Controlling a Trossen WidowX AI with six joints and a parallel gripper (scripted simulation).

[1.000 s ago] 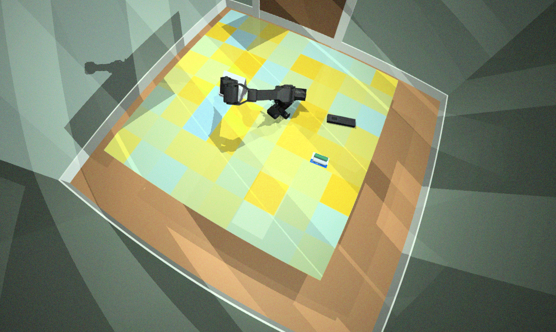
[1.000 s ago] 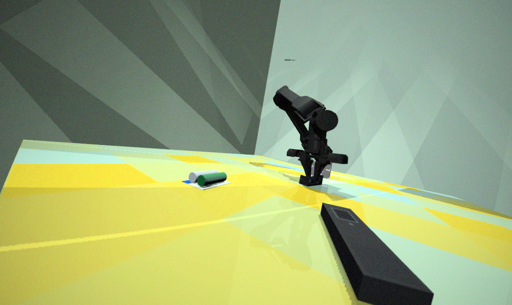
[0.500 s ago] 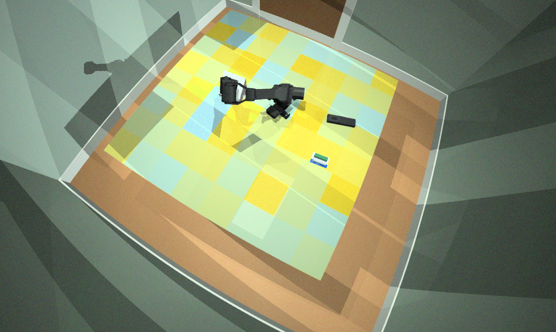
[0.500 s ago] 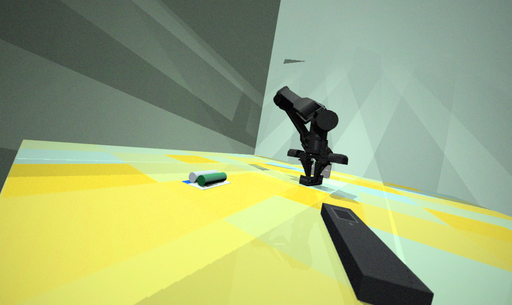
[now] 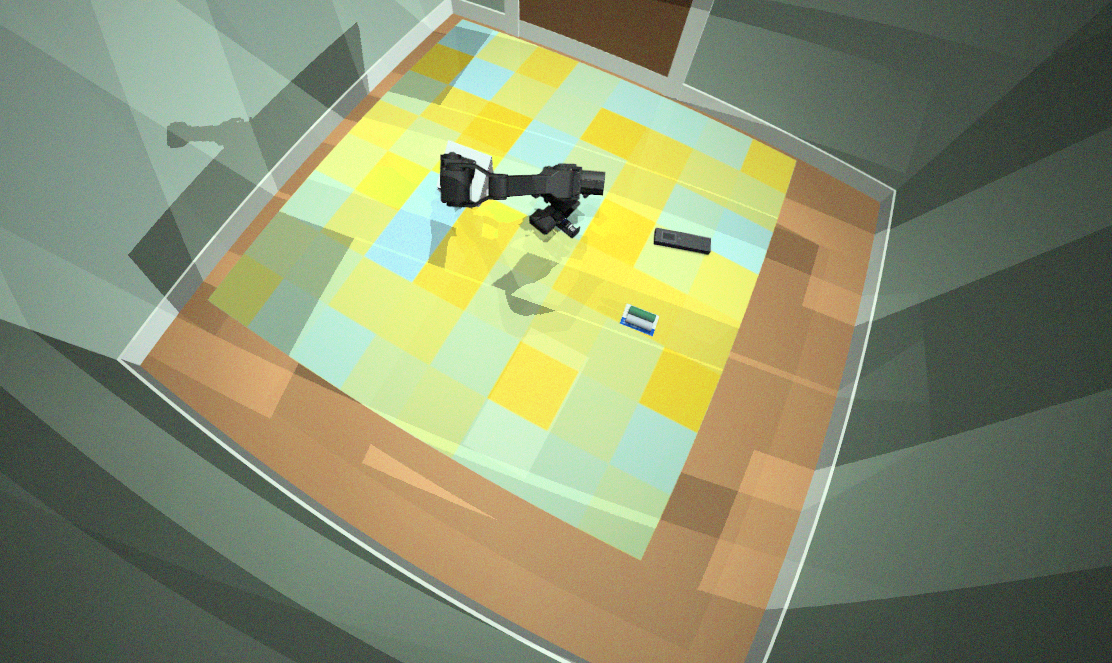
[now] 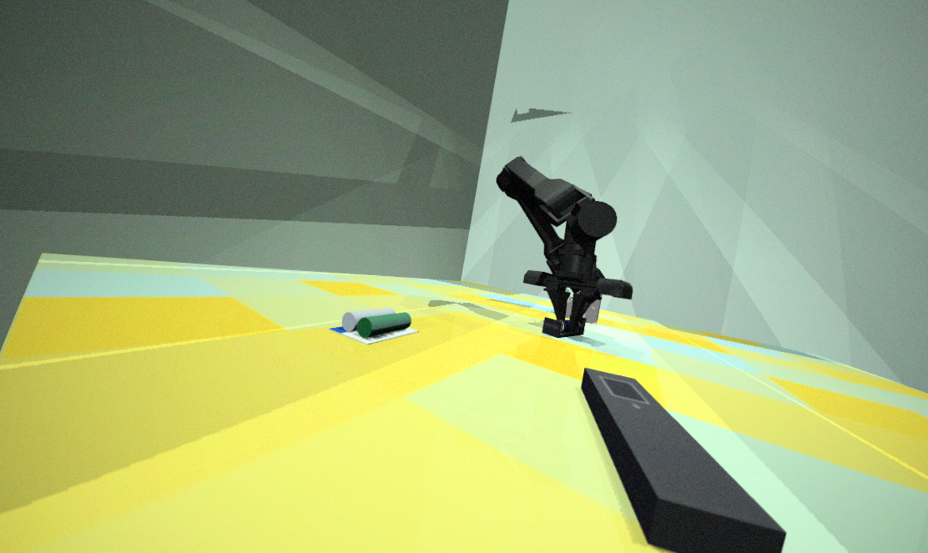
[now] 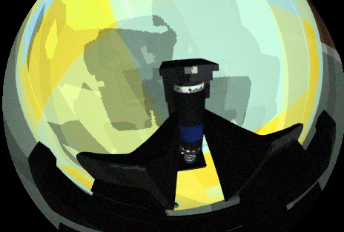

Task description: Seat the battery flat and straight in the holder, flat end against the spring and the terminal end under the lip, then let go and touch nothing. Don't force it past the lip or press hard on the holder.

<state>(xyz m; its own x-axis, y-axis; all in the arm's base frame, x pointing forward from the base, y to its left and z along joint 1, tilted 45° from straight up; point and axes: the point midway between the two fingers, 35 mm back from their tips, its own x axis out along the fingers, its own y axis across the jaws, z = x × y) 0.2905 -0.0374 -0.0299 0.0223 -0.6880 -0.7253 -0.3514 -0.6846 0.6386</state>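
Right now my gripper tip is 1 cm below the battery. Also, from my gripper tip: long black box 33 cm ahead, 8 cm to the left, 1 cm above.
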